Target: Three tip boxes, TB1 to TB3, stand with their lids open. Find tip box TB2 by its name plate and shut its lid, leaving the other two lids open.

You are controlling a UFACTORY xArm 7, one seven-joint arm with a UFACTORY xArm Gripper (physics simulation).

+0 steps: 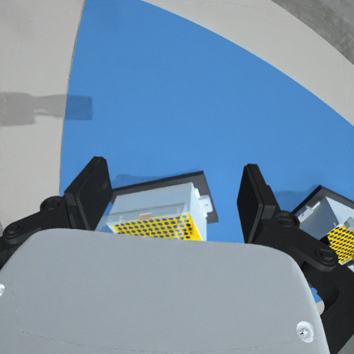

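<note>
A blue mat [156, 96] is visible, as is my gripper [173, 179].
</note>
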